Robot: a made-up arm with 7 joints.
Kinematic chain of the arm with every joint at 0, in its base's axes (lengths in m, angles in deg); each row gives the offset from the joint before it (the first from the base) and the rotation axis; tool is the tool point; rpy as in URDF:
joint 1: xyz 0 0 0.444 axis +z
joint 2: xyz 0 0 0 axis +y
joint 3: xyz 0 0 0.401 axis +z
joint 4: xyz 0.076 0 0 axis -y
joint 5: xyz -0.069 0 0.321 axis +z
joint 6: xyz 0 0 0 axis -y
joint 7: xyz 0.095 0 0 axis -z
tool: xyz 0 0 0 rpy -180 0 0
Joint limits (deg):
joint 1: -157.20..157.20
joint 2: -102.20..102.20
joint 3: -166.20..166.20
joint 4: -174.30..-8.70
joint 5: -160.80..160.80
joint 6: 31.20..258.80
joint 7: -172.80..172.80
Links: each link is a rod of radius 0.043 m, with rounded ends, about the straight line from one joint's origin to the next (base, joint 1, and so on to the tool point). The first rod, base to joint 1, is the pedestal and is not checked.
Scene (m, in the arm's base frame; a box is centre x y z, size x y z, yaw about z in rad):
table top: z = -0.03
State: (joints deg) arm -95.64 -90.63 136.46 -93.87 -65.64 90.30 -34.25
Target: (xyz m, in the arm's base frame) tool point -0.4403 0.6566 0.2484
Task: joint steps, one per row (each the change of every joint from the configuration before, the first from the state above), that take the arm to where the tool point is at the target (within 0.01 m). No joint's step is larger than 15 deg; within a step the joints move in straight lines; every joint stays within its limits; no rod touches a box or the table.
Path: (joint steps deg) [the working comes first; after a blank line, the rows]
Joints at the target: -46.73 -83.92 152.73 -43.21 -63.66 97.99 -34.25
Straight joint move there: clear.

1: 12.23 1.68 4.07 12.66 0.50 1.92 0.00
2: 12.23 1.67 4.07 12.67 0.49 1.92 0.00
3: 12.23 1.68 4.06 12.66 0.50 1.93 0.00
4: 12.22 1.68 4.07 12.67 0.49 1.92 0.00

